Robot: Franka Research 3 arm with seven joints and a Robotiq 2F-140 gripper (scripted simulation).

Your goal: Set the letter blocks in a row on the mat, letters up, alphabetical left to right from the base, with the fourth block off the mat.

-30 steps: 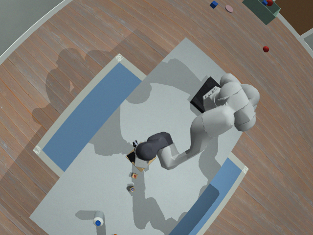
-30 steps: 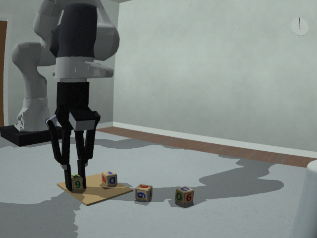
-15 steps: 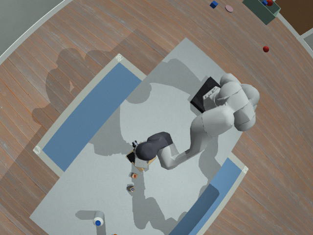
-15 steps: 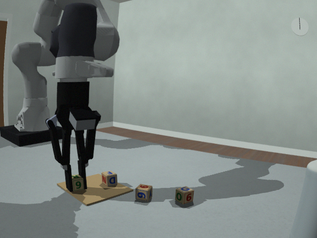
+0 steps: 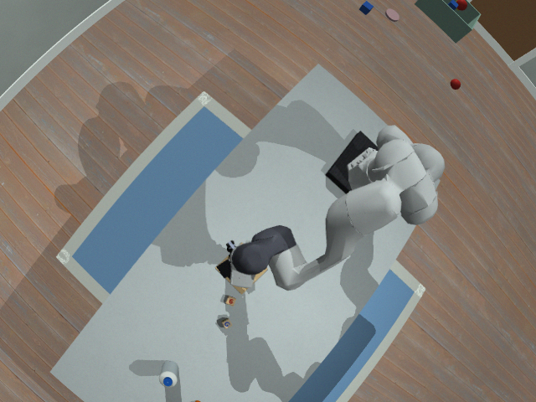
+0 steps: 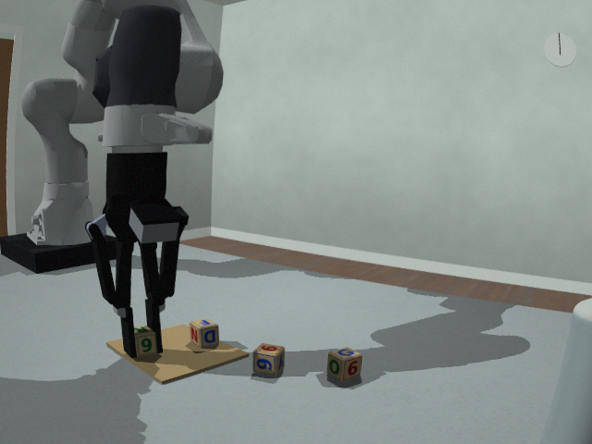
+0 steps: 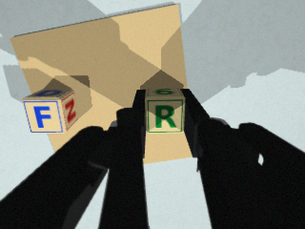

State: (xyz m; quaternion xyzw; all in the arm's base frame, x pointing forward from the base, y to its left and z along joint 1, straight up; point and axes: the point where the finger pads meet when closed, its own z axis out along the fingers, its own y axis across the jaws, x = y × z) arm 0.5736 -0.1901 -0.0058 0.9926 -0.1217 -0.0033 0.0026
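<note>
Right now the tan mat is 10 mm ahead of my hand, 50 mm to the left of it and 40 mm below it. Also, from my hand: block 20 mm ahead, 90 mm to the left, 20 mm below.
</note>
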